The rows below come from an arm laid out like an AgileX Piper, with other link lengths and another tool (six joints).
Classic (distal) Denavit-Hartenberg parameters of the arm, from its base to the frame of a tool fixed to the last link. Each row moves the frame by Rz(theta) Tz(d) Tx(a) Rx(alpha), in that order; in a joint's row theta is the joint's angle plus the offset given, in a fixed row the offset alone. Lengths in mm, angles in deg.
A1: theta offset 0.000; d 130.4; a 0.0; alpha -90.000
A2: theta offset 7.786; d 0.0; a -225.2; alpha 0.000
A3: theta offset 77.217; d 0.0; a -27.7; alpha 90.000
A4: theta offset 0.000; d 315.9; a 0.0; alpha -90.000
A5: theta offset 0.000; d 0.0; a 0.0; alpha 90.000
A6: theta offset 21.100; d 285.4; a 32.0; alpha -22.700
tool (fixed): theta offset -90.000; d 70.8; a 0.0; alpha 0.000
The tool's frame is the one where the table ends.
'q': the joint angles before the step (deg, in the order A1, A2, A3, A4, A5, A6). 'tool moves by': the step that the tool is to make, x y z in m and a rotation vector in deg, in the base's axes. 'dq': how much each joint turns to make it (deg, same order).
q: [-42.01 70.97 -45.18 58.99 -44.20 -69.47]
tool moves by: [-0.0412 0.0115 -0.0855 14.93 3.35 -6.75]
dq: [1.59 -1.69 0.00 26.67 -0.27 -21.24]
